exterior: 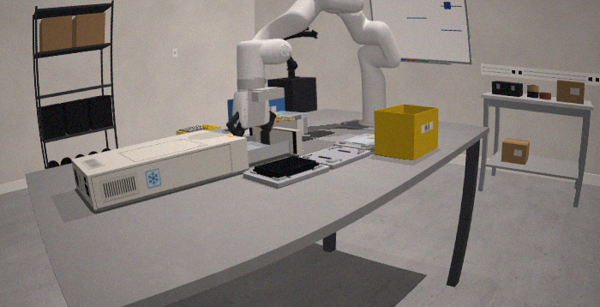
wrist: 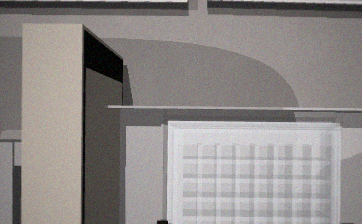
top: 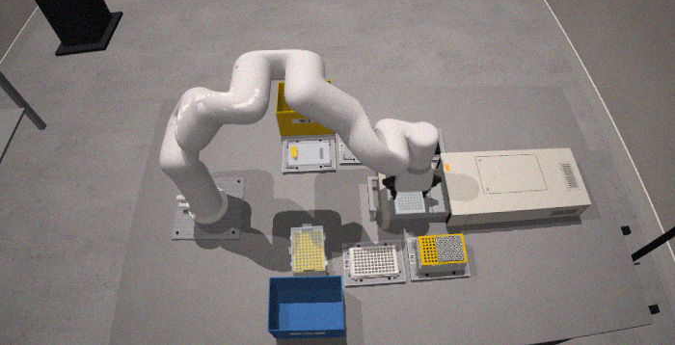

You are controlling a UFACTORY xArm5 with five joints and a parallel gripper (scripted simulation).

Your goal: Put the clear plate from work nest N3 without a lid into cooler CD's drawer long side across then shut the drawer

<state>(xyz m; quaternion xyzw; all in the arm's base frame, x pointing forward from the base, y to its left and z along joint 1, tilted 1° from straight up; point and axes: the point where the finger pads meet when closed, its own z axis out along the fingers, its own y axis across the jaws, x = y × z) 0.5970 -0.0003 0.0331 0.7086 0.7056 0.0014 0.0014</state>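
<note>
My hand is 1 cm above the clear plate. Round my hand: black plate 19 cm to the left, 6 cm ahead, 2 cm below; then cooler 18 cm ahead, 1 cm above; then drawer 3 cm ahead.
</note>
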